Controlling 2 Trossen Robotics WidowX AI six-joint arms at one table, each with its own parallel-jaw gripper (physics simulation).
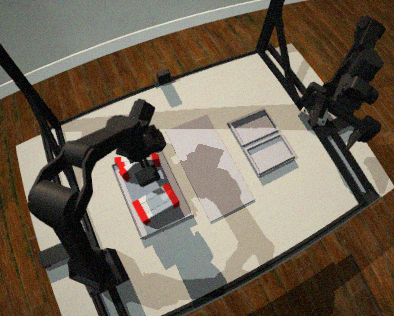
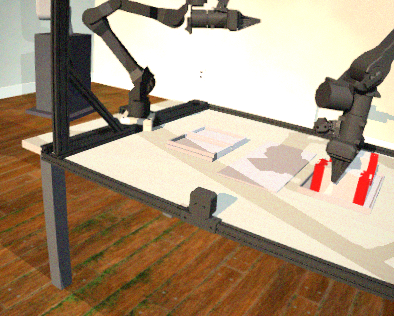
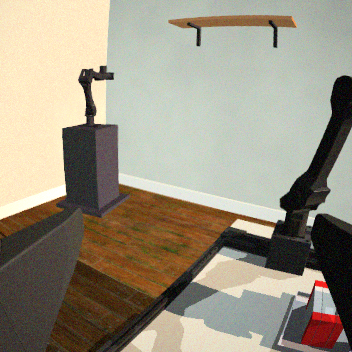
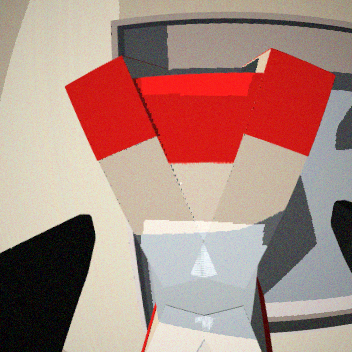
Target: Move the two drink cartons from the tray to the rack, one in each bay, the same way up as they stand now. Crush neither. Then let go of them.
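Where they show: left gripper, fingertip midpoint: (image 1: 330, 138) (image 2: 258, 20) (image 3: 202, 224); right gripper, fingertip midpoint: (image 1: 141, 160) (image 2: 337, 177) (image 4: 216, 221); left arm's base, link origin: (image 2: 138, 115); right arm's base, link origin: (image 1: 98, 272) (image 3: 293, 230).
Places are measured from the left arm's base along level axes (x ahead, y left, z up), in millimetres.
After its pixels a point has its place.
Observation:
Two drink cartons, white with red bands at both ends, lie in the grey tray (image 1: 127, 200) @[y -376, x 650, z -30 mm] at the left. My right gripper (image 1: 147, 176) (image 2: 337, 175) @[y -404, x 528, z 11 mm] (image 4: 216, 221) @[y -404, x 528, z 11 mm] is open, pointing down, with its fingers on either side of the far carton (image 1: 122, 167) @[y -430, x 583, z 37 mm] (image 2: 317, 175) @[y -411, x 476, z 16 mm] (image 4: 195, 126) @[y -389, x 494, z 38 mm]. The second carton (image 1: 155, 204) @[y -282, x 618, z 38 mm] (image 3: 323, 321) @[y -253, x 563, z 35 mm] lies free nearer the front of the tray. The grey rack (image 1: 261, 143) @[y -118, x 247, z -17 mm] (image 2: 196, 150) @[y -225, x 196, z -20 mm] with two bays is empty. My left gripper (image 1: 318, 108) (image 2: 249, 21) @[y -1, x 350, z 333 mm] is open and empty, high up at the far right.
A flat pale mat (image 1: 227, 200) @[y -117, x 476, z -32 mm] (image 2: 258, 179) @[y -354, x 351, z -32 mm] lies between the tray and the rack. A small dark block (image 1: 164, 76) @[y -538, x 221, z 11 mm] (image 2: 202, 200) @[y -561, x 211, z 6 mm] sits on the table's edge. Black frame posts (image 2: 59, 78) @[y -323, x -148, z 170 mm] stand at the corners.

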